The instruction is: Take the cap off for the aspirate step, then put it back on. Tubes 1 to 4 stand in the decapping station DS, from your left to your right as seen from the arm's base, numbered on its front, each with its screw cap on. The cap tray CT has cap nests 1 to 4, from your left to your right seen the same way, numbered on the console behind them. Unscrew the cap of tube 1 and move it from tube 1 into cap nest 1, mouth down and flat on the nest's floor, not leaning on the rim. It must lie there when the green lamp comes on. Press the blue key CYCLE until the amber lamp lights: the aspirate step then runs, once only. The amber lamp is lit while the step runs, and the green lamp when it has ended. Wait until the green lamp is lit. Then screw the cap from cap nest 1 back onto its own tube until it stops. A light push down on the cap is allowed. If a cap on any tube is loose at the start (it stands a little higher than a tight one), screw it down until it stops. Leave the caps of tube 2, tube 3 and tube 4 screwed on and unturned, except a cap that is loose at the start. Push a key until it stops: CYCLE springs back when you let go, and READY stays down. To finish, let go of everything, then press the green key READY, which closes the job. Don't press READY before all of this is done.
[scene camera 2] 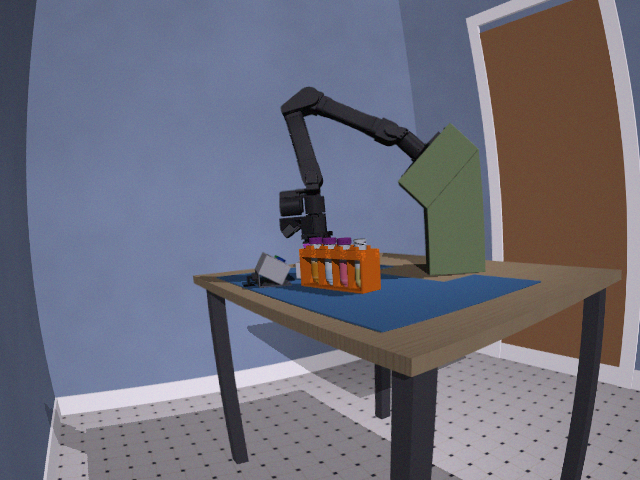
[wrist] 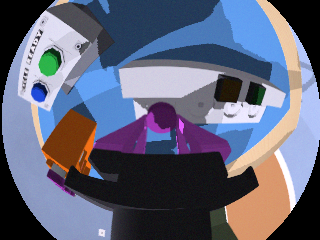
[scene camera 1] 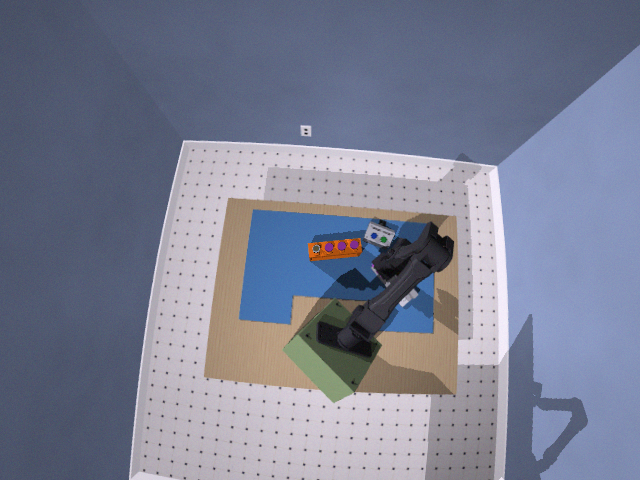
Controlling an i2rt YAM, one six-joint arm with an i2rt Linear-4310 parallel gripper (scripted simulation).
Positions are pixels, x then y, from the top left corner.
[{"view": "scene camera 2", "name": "grey key box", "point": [270, 267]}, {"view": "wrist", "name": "my gripper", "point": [161, 119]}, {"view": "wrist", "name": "purple cap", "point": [161, 117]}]
